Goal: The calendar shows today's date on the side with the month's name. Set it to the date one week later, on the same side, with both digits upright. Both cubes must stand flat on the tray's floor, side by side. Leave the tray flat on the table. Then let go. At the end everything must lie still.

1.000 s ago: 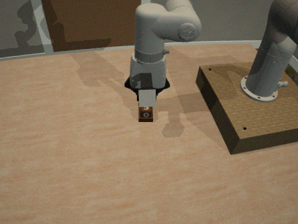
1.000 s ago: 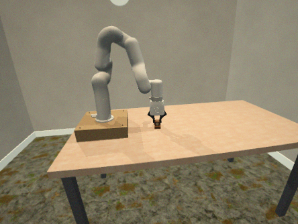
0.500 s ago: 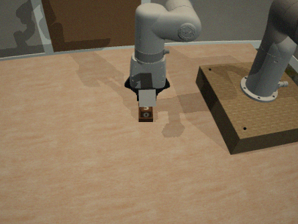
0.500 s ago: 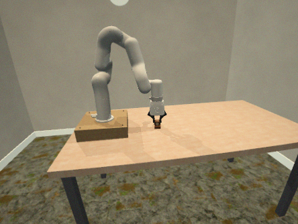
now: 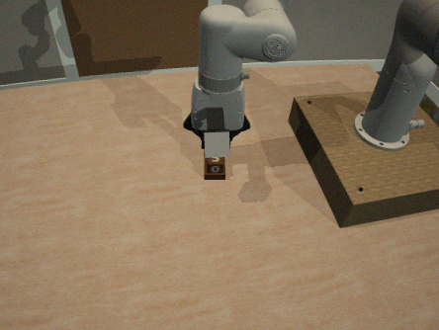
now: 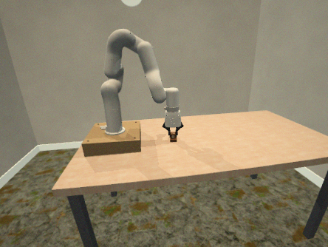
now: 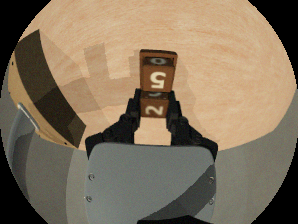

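The brown tray is 20 mm to the left of my hand and 40 mm below it. Also, from my hand: cube 10 mm below.
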